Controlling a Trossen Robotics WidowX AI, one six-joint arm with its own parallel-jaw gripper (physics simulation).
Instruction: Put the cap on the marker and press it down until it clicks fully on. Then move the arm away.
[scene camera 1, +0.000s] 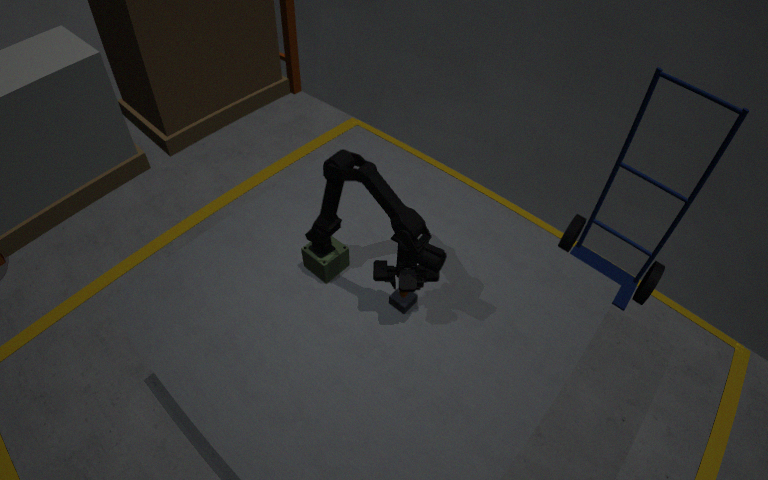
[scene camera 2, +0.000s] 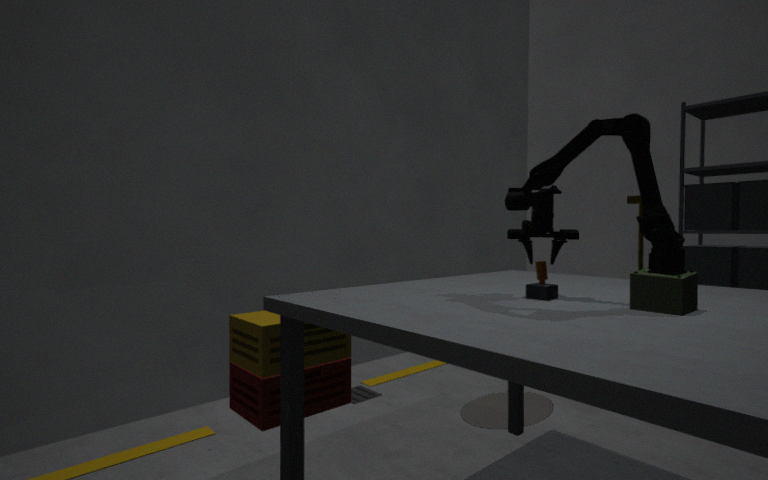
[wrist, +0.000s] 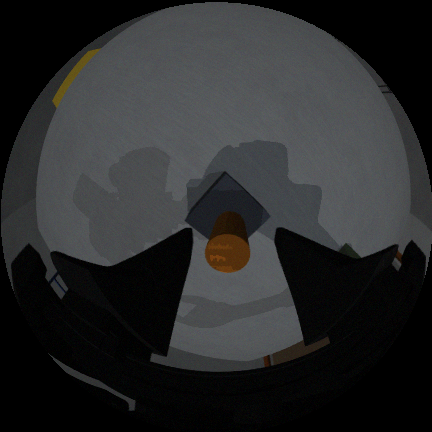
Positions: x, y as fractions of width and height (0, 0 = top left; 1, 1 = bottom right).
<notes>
In view: the gripper (wrist: 0.54, 0.54), an orange cap (wrist: 0.53, 0.58) and a dark square block (wrist: 0.52, 0.45).
</notes>
